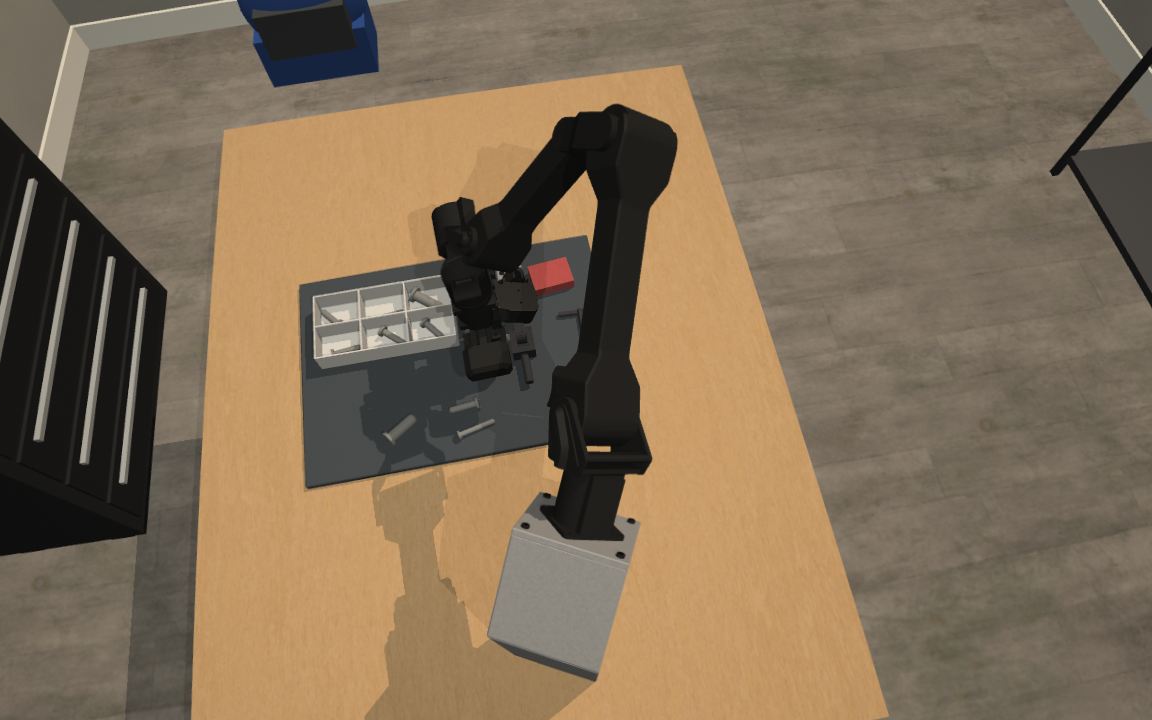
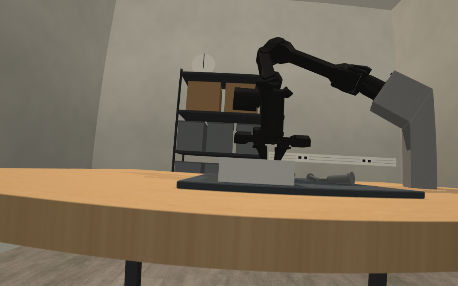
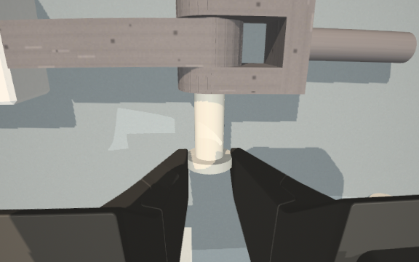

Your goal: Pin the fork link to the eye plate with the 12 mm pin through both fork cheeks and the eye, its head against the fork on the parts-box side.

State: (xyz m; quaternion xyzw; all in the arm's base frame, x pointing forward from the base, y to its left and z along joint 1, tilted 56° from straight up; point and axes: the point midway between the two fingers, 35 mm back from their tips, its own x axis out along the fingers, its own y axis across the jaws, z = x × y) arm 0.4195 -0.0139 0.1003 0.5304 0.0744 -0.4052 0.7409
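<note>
Now: the grey eye plate 10 mm behind my hand, 50 mm to the right of it and 30 mm below it. Round my hand: long strip (50 mm behind, 120 mm to the right, 40 mm below); dark mat (20 mm ahead, 50 mm to the left, 50 mm below); mount block (70 mm ahead, 80 mm to the right, 30 mm below).
</note>
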